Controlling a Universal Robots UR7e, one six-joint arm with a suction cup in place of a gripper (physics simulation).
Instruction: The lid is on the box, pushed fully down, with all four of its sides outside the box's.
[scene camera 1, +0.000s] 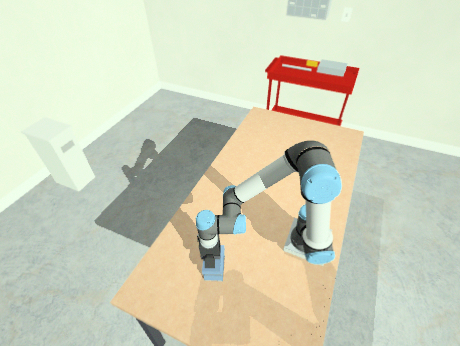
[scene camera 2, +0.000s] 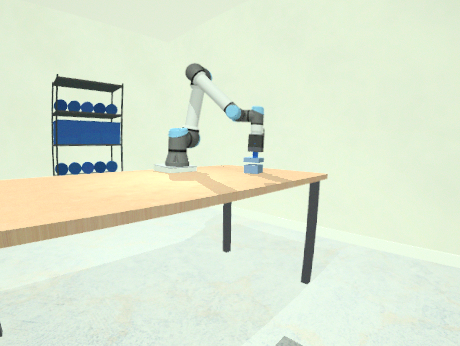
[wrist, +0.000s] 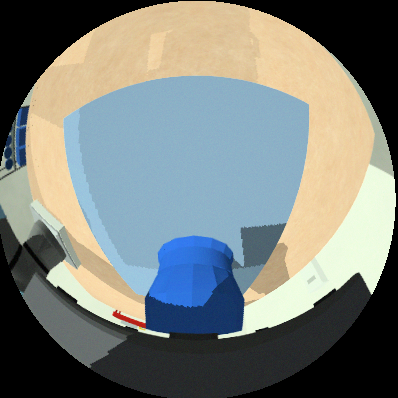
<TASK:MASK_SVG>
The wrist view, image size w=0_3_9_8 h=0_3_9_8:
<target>my suction cup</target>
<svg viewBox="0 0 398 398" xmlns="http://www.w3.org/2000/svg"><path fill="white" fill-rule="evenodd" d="M164 243L157 252L159 262L157 274L144 297L145 328L163 333L169 333L170 331L181 333L218 332L218 334L226 334L242 330L244 297L233 277L231 268L233 252L226 243L212 237L197 235L176 237Z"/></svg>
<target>lid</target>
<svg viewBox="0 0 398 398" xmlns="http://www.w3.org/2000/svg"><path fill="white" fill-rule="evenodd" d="M63 118L67 166L80 209L101 250L118 274L136 294L147 294L157 274L159 266L157 252L161 246L176 237L191 235L212 237L226 243L233 252L233 261L231 263L233 277L242 295L271 255L291 213L299 189L306 157L309 129L308 103L278 89L247 80L211 75L183 75L147 80L116 89L89 101Z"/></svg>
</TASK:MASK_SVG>
